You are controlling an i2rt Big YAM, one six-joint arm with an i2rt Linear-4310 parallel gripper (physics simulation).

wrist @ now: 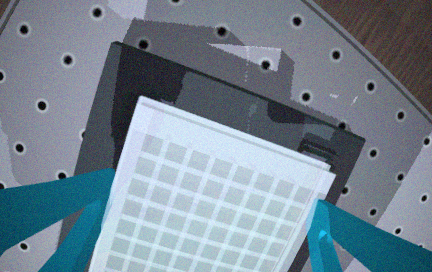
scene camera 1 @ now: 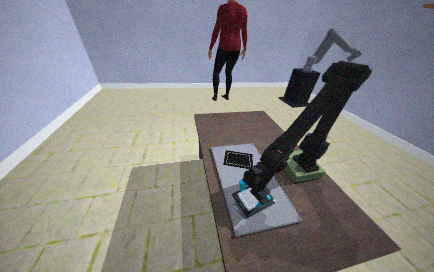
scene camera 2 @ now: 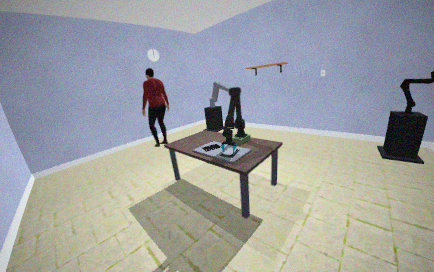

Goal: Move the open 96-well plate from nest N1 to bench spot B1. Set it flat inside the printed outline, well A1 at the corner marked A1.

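Frame: origin at the arm's base, x ahead, y left, z up, level; millimetres.
Seen in the pictures: gripper, fingertip midpoint: point(wrist: 213, 197) point(scene camera 1: 248, 199) point(scene camera 2: 228, 152); arm's base at its link origin: point(scene camera 1: 305, 163) point(scene camera 2: 241, 135).
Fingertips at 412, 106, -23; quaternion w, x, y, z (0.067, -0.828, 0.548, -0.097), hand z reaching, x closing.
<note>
Pixels of each thing's top centre, then the offset from my fingertips to it, as dx, dy, dz. "pt": a spot on its surface instead. Level surfaces: height alone.
- white 96-well plate at its top centre: point(scene camera 1: 254, 195) point(scene camera 2: 229, 150) -33, -7, +10
- dark nest at its top centre: point(wrist: 187, 262) point(scene camera 1: 254, 196) point(scene camera 2: 229, 151) -34, -6, +0
- black rectangle at a spot on its surface: point(scene camera 1: 238, 159) point(scene camera 2: 211, 147) pt -67, -259, -15
- brown table at its surface level: dz -30
The white 96-well plate point(scene camera 1: 247, 199) point(scene camera 2: 229, 152) point(wrist: 210, 200) sits flat in the dark nest point(scene camera 1: 260, 209) point(wrist: 220, 92), its open wells facing up. My gripper point(scene camera 1: 255, 192) point(scene camera 2: 229, 149) point(wrist: 213, 197) points down over the nest, and its cyan fingers are shut on the plate, one against each long side. The far part of the plate lies outside the wrist view. A black rectangle point(scene camera 1: 238, 159) point(scene camera 2: 211, 148) with a white printed outline lies at the other end of the grey board. The lettering and the A1 mark are too small to read.
The grey perforated board point(scene camera 1: 227, 176) point(wrist: 42, 80) lies on the brown table point(scene camera 1: 340, 230) point(scene camera 2: 190, 143). The arm stands on a green base point(scene camera 1: 306, 174) point(scene camera 2: 243, 139) beside the board. A person in red point(scene camera 1: 231, 30) point(scene camera 2: 155, 95) and dark pedestals point(scene camera 1: 301, 86) point(scene camera 2: 404, 134) with other arms stand beyond the table.
</note>
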